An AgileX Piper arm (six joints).
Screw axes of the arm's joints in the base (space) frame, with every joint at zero. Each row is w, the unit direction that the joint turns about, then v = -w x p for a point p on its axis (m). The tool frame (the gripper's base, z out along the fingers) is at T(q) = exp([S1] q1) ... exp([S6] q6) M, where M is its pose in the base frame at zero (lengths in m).
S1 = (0, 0, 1, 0.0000, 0.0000, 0.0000)
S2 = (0, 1, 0, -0.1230, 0.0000, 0.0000)
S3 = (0, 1, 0, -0.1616, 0.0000, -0.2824)
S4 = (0.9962, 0, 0.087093, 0.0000, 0.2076, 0.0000)
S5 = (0, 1, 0, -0.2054, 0.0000, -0.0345)
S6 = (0.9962, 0, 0.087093, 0.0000, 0.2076, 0.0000)
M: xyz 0.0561 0.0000 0.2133 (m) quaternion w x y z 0.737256 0 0.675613 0
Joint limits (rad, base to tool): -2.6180..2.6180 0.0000..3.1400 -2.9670..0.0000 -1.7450..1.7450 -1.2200..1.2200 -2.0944..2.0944
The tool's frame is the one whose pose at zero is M.
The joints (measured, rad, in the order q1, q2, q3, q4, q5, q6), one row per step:
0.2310 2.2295 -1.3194 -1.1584 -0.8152 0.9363
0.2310 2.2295 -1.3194 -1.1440 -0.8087 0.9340
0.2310 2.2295 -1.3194 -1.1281 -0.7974 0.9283
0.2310 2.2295 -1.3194 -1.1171 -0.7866 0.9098
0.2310 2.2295 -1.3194 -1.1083 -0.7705 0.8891
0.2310 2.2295 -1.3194 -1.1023 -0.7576 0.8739
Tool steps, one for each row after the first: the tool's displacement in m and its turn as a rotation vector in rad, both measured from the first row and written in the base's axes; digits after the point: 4 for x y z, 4 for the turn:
0.0010 -0.0006 0.0002 0.0035 0.0020 -0.0139
0.0022 -0.0014 0.0001 0.0026 0.0028 -0.0308
0.0031 -0.0021 -0.0002 -0.0079 -0.0073 -0.0398
0.0041 -0.0031 -0.0009 -0.0252 -0.0178 -0.0497
0.0048 -0.0039 -0.0016 -0.0391 -0.0250 -0.0570

